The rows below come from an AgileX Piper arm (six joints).
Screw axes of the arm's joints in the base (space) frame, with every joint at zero. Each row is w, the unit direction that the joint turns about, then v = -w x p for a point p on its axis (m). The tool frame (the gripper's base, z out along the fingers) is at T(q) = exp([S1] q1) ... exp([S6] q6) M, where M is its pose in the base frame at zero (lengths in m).
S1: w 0 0 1 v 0 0 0
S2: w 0 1 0 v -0.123 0 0
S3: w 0 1 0 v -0.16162 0 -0.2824
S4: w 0.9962 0 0.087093 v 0 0.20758 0
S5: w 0 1 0 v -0.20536 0 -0.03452
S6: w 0.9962 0 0.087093 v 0 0.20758 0
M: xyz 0.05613 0 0.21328 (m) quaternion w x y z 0.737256 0 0.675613 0
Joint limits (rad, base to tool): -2.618..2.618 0..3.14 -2.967..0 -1.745..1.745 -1.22..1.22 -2.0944..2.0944
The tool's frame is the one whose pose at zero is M.
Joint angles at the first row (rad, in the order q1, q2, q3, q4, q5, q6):
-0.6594 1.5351 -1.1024 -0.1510 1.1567 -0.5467
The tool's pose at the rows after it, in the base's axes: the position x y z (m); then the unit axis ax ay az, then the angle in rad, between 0 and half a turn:
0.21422, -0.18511, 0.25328, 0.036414, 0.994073, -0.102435, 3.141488
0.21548, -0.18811, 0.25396, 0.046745, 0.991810, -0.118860, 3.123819
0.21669, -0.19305, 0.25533, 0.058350, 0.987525, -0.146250, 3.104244
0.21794, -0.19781, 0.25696, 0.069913, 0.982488, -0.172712, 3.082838
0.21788, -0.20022, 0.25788, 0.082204, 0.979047, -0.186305, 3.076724
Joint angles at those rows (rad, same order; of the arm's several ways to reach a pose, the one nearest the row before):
-0.6594 1.5351 -1.1024 -0.1857 1.1113 -0.5132
-0.6594 1.5351 -1.1024 -0.2089 1.0812 -0.4801
-0.6594 1.5351 -1.1024 -0.2553 1.0398 -0.4321
-0.6594 1.5351 -1.1024 -0.3026 0.9996 -0.3818
-0.6594 1.5351 -1.1024 -0.3324 0.9860 -0.3406

